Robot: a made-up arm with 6 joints. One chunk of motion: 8 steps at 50 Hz.
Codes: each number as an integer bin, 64 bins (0 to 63) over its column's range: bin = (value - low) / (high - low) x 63, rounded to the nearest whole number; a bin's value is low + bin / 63 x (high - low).
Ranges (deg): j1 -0.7..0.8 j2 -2..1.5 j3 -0.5..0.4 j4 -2.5..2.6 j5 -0.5..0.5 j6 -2.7..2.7
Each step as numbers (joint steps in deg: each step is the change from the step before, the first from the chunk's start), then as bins.
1 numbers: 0.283 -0.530 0.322 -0.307 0.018 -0.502
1 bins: 41 26 58 27 33 26
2 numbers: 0.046 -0.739 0.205 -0.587 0.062 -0.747
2 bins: 31 23 49 24 35 23
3 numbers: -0.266 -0.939 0.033 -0.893 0.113 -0.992
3 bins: 18 19 37 20 39 20
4 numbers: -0.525 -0.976 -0.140 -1.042 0.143 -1.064
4 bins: 7 18 25 18 41 19
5 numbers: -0.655 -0.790 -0.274 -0.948 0.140 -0.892
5 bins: 2 22 16 19 40 21
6 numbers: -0.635 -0.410 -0.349 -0.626 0.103 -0.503
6 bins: 3 29 11 23 38 26
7 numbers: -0.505 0.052 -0.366 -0.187 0.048 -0.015
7 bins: 8 37 9 29 35 31
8 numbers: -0.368 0.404 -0.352 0.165 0.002 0.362
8 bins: 14 43 10 33 32 36
